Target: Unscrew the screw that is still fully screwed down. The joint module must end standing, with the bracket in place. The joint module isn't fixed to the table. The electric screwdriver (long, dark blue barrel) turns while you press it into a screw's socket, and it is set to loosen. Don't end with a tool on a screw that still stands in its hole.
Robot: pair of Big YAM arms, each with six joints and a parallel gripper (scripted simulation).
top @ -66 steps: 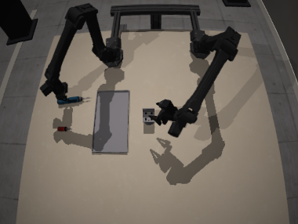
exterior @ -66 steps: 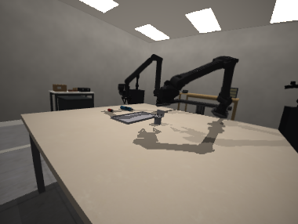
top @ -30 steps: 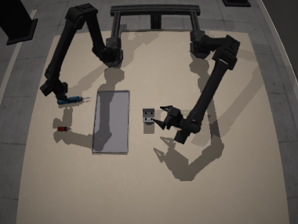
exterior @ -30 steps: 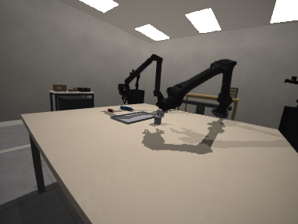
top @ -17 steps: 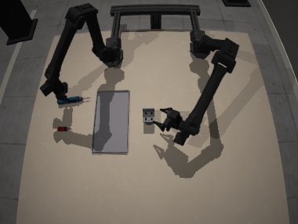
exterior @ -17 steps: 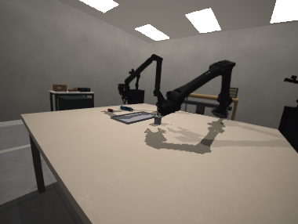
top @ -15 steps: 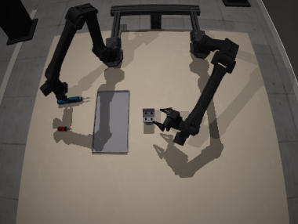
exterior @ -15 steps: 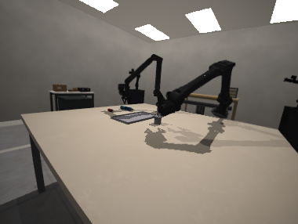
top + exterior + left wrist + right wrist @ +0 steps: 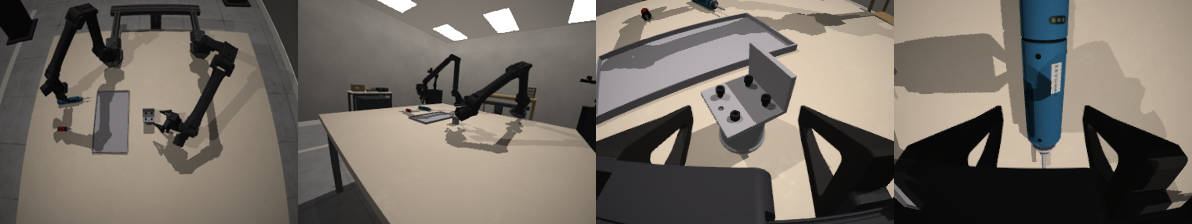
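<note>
Now: the grey bracket 3 cm behind my left hand, 5 cm to the right of it and 3 cm below it. Round my left hand: joint module 3 cm behind, 5 cm to the right, 8 cm below; then flat grey tray 6 cm behind, 29 cm to the right, 10 cm below; then red-handled tool 3 cm behind, 60 cm to the right, 9 cm below.
</note>
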